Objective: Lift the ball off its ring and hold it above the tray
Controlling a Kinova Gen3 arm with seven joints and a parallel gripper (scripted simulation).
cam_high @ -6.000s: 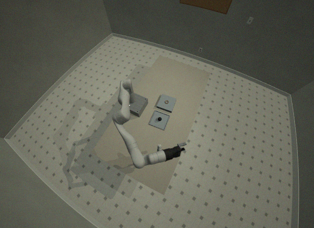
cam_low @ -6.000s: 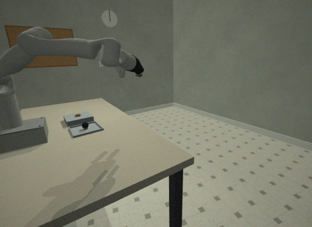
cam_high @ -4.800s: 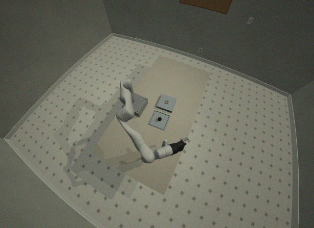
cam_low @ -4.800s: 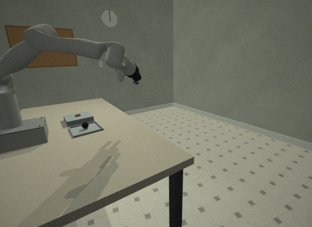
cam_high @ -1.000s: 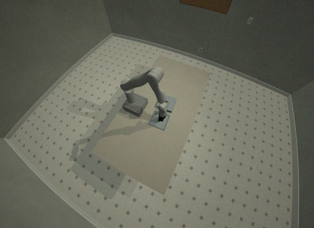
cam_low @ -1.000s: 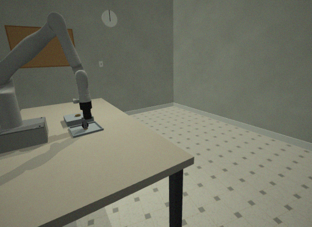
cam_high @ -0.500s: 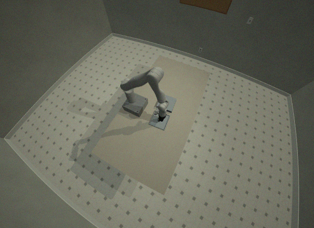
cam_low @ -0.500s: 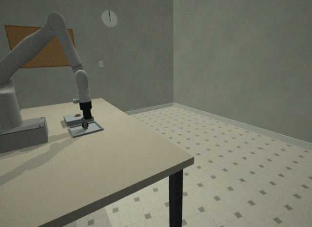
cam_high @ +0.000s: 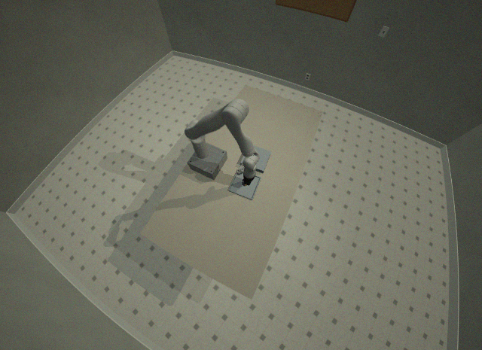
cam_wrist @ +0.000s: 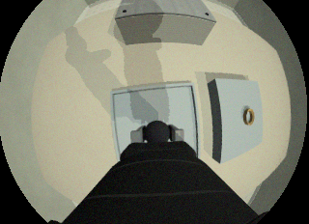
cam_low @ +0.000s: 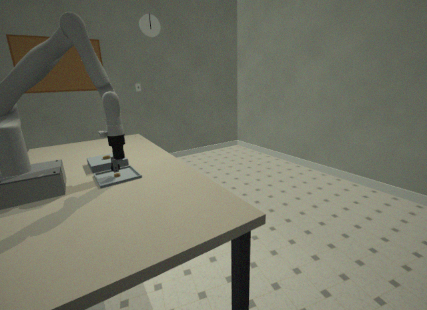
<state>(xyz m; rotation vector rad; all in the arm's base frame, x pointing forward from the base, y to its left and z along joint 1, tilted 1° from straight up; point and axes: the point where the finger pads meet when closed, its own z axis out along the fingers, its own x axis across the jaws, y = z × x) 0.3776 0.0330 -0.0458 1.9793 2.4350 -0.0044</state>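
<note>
The shallow tray is 5 cm below my hand. Also, from my hand: dark ball (right at my hand); then grey stand (6 cm behind, 22 cm to the left, 2 cm below).
</note>
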